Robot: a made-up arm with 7 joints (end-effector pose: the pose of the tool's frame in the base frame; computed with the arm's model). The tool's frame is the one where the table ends. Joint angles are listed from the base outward.
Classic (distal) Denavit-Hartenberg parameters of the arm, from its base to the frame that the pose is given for. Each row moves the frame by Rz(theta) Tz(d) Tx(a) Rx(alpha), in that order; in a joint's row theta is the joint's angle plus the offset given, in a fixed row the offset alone. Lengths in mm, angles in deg.
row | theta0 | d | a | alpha
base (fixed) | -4.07 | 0 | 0 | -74.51
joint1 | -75.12 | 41.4 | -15.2 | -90
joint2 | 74 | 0 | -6 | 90
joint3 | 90 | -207.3 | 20.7 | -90
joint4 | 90 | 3 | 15.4 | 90
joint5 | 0 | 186.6 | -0.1 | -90
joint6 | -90 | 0 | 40.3 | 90
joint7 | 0 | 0 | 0 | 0
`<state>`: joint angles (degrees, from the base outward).
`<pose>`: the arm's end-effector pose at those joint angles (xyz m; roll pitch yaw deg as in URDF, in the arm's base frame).
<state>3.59 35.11 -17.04 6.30 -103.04 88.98 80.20</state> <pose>0.1008 0.1089 -0.2906 165.97 56.80 153.66</pose>
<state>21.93 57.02 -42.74 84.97 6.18 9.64 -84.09</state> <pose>-0.1661 0.4013 -0.1896 -160.92 3.90 -159.72</pose>
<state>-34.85 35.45 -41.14 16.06 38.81 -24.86 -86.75</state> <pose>0.2743 0.0327 -0.2389 -32.91 71.03 -177.11</pose>
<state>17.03 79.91 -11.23 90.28 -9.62 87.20 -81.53</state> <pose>-0.0953 0.4301 -0.0230 102.47 48.66 -163.28</pose>
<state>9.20 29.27 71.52 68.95 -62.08 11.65 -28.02</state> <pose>-0.1165 0.3254 -0.3134 -45.37 33.26 66.58</pose>
